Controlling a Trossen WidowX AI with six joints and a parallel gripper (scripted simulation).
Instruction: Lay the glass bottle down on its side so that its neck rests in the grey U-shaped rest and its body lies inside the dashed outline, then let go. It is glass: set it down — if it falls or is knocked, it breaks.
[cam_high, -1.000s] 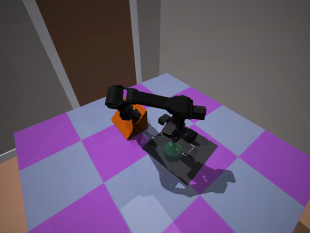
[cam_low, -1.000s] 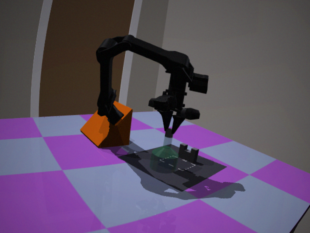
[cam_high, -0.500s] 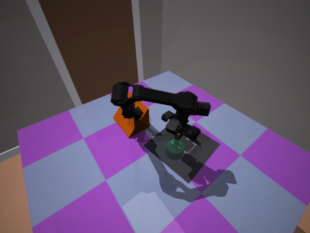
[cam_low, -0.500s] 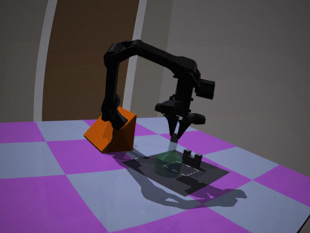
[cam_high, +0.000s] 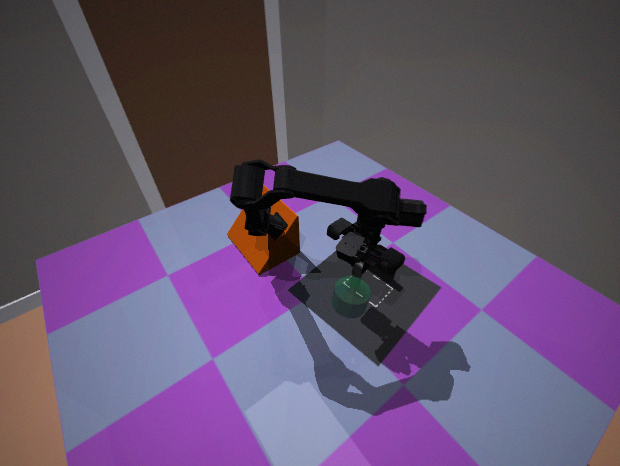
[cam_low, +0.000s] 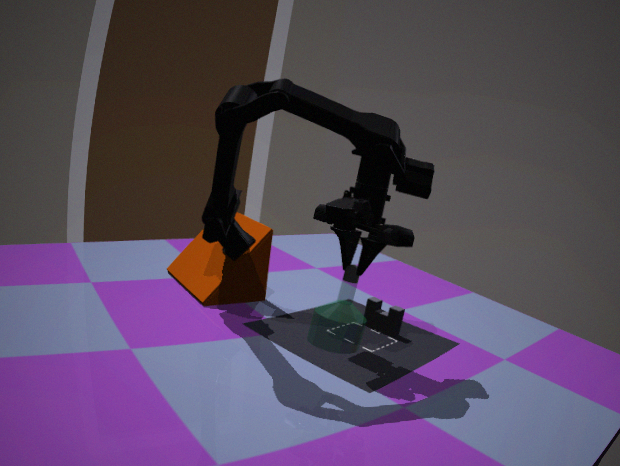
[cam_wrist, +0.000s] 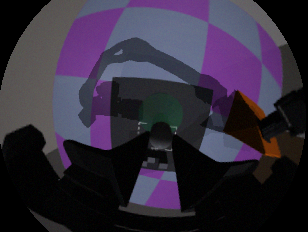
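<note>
Now: gripper tip 1 cm to the left of the green glass bottle and 5 cm above it. From my gripper tip the other things lie so: dark mat (1 cm behind, 6 cm to the left, 14 cm below).
</note>
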